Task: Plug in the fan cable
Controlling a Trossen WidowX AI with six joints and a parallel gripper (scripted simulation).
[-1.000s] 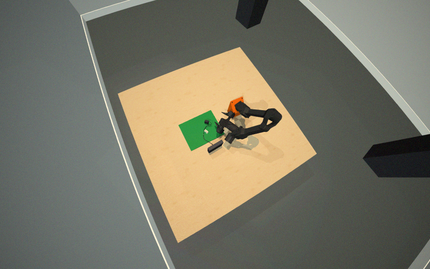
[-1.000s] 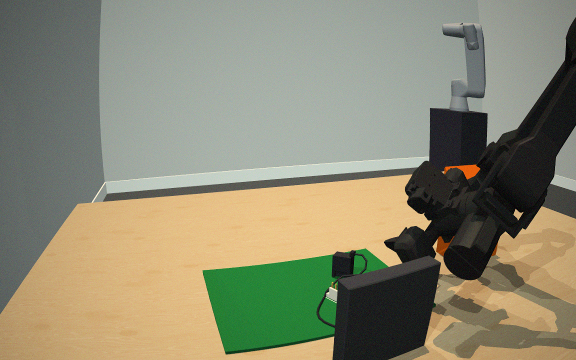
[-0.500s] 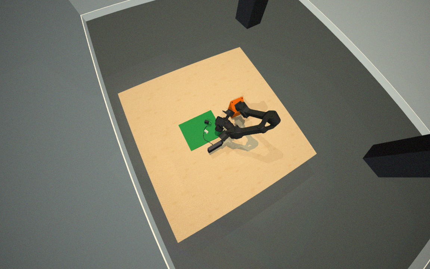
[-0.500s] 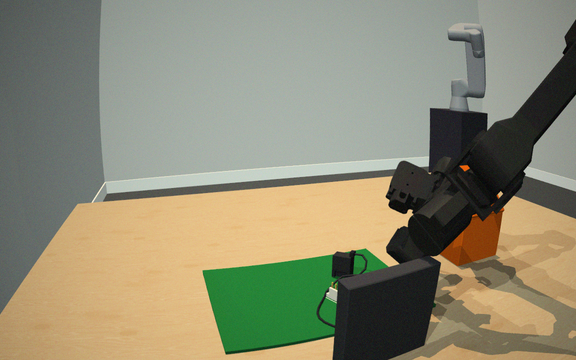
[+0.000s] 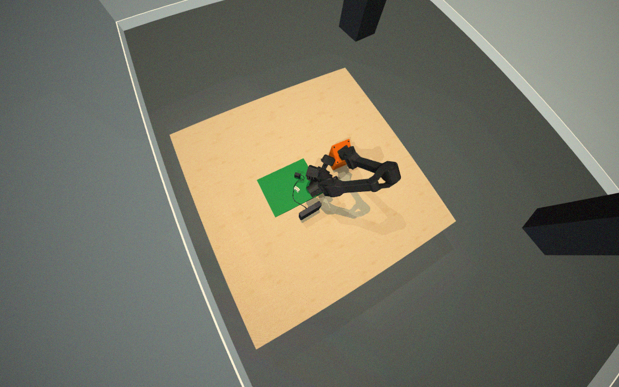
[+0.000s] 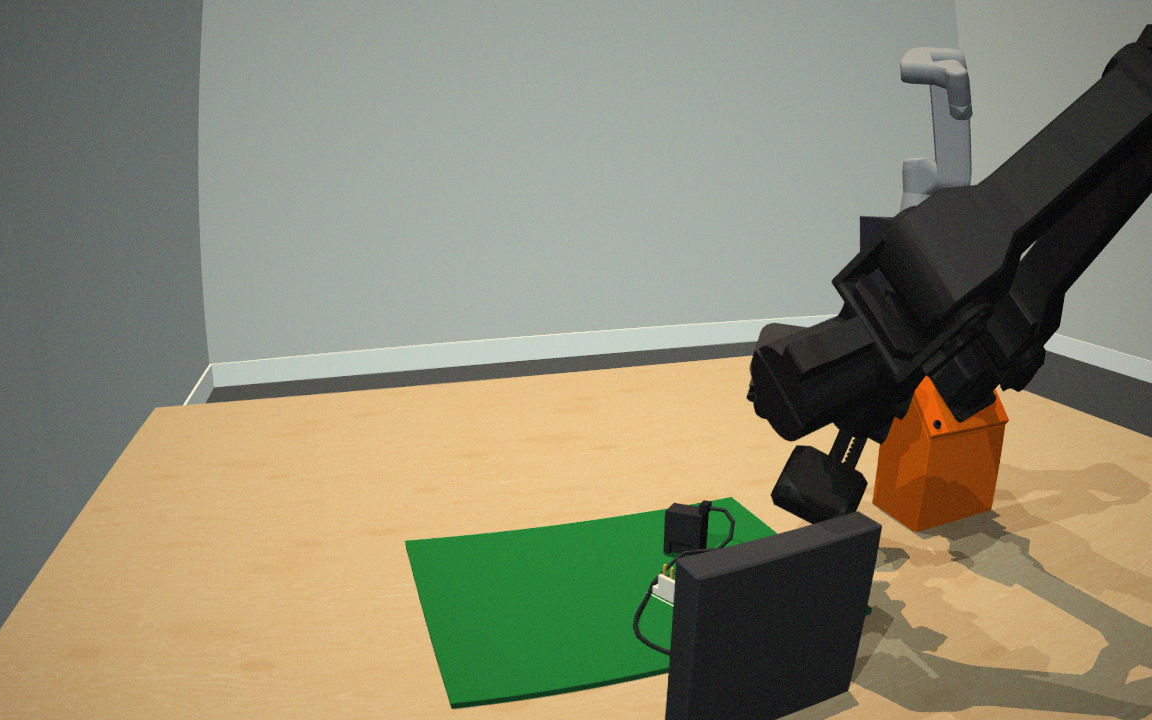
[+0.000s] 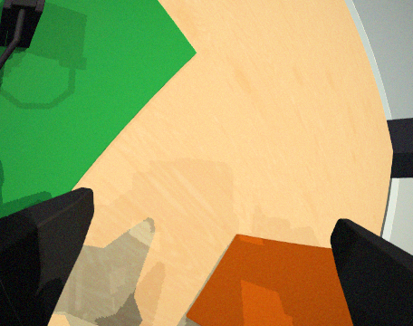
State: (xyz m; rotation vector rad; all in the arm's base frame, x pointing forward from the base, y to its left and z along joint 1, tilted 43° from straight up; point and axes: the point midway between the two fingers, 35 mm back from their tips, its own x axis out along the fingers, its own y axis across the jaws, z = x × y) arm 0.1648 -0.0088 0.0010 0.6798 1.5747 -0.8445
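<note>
My gripper tip is 110 mm short of the black plug, 40 mm to the left of it and 60 mm above it. Also, from my gripper tip: green board: 180 mm ahead, 20 mm to the right, 90 mm below; then black fan: 180 mm ahead, 160 mm to the left, 20 mm below.
</note>
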